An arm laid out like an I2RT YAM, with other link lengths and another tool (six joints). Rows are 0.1 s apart.
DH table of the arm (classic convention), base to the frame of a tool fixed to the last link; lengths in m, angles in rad. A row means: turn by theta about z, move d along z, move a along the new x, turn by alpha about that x. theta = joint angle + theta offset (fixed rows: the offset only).
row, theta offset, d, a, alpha
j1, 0, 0.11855, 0.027, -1.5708
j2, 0, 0, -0.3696, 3.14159
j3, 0.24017, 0, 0.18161, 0
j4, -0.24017, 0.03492, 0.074, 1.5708
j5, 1.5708, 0.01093, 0, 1.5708
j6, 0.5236, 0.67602, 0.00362, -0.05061
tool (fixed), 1.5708, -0.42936, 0, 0
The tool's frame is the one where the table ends.
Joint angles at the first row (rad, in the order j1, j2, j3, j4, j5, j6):
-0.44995 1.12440 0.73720 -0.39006 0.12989 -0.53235
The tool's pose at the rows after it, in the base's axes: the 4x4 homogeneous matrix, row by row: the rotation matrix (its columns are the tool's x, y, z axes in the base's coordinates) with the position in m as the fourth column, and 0 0 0 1 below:
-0.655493, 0.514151, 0.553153, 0.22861; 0.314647, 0.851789, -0.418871, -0.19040; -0.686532, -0.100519, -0.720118, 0.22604; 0, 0, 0, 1
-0.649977, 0.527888, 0.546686, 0.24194; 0.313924, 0.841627, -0.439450, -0.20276; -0.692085, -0.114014, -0.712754, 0.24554; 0, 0, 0, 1
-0.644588, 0.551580, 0.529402, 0.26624; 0.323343, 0.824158, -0.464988, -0.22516; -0.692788, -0.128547, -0.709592, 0.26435; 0, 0, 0, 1
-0.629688, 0.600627, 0.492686, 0.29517; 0.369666, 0.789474, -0.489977, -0.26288; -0.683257, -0.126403, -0.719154, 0.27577; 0, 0, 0, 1
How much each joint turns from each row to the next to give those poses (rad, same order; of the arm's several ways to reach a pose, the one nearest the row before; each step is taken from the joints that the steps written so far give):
-0.00002 0.00763 0.07246 -0.05032 0.00686 -0.00001
-0.00033 0.04692 0.10264 -0.04810 0.02140 0.00042
-0.01185 0.09537 0.12858 -0.03245 0.02287 0.00112
-0.04961 0.14153 0.15865 -0.03238 0.00646 0.01181

